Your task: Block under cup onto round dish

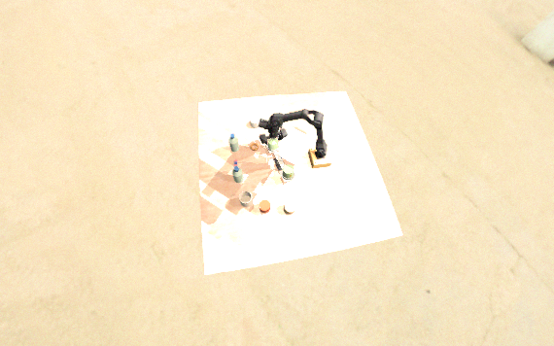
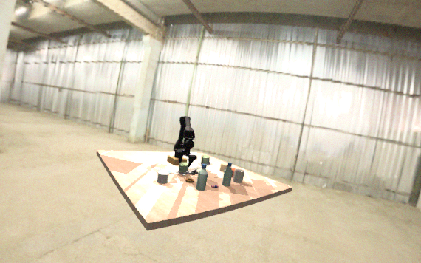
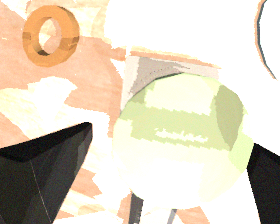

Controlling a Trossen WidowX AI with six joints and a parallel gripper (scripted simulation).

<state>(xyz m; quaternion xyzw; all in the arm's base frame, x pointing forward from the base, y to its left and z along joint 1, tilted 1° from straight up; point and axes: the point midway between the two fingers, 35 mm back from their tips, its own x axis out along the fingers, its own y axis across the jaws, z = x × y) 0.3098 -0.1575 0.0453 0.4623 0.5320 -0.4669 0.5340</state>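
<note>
My gripper tip is 40 mm above the grey block and 10 mm past it. Round my gripper tip: balance beam (140 mm to the left, 40 mm below, 20 mm behind); then orange object (410 mm to the left, 160 mm ahead, 40 mm below).
</note>
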